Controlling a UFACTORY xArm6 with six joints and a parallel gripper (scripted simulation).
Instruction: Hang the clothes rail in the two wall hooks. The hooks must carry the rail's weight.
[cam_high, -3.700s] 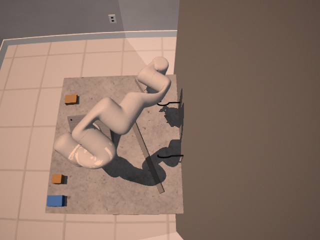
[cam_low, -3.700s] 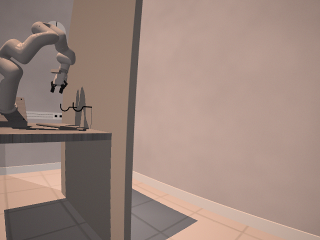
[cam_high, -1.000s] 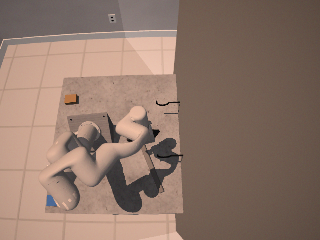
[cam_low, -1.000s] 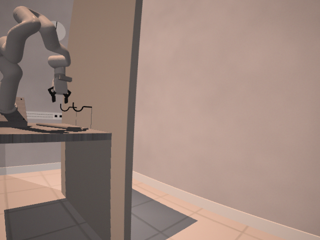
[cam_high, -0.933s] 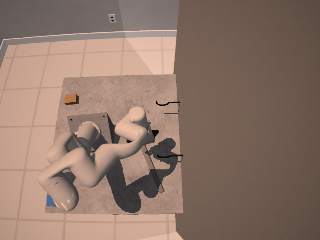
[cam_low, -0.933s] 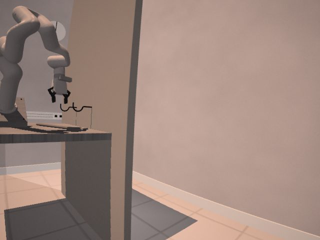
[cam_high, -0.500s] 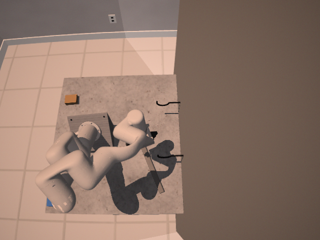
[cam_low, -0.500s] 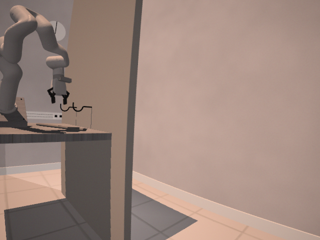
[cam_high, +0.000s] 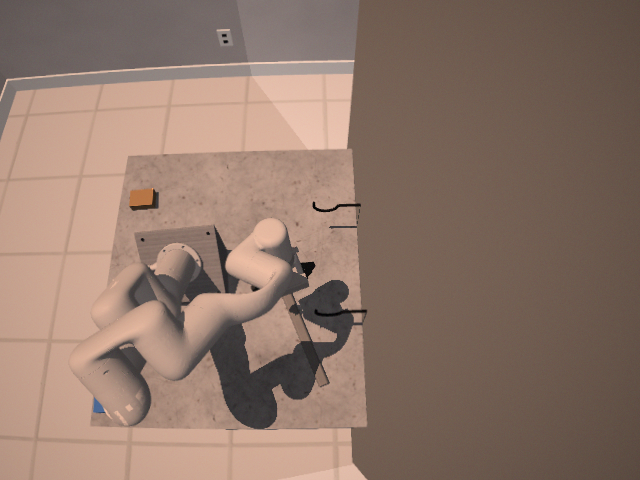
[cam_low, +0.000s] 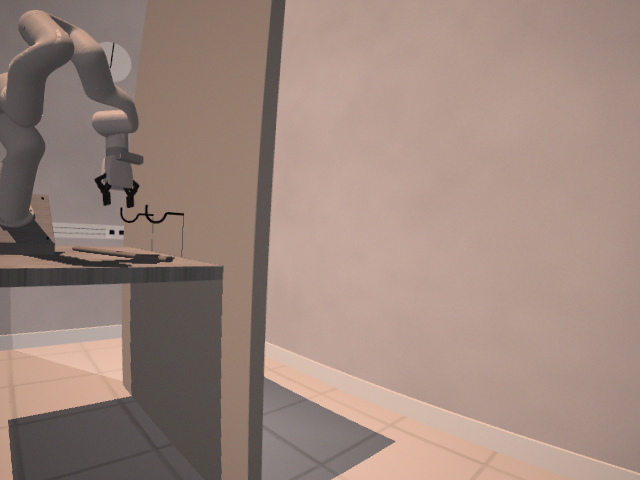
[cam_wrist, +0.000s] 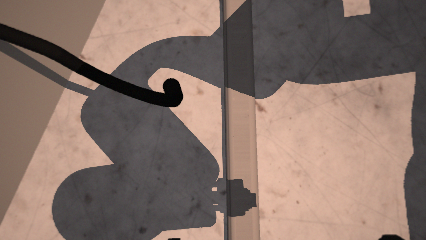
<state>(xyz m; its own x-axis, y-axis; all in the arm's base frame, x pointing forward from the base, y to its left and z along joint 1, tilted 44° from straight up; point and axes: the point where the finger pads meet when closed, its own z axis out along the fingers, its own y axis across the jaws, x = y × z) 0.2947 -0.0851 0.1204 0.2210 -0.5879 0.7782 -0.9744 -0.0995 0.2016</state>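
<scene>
The clothes rail lies 170 mm below my hand. The rest, counted from my hand: orange cube: 530 mm behind, 80 mm to the right, 150 mm below; blue block: 550 mm behind, 200 mm to the right, 150 mm below; tall wall panel: 250 mm ahead, 60 mm to the left, 250 mm above.
</scene>
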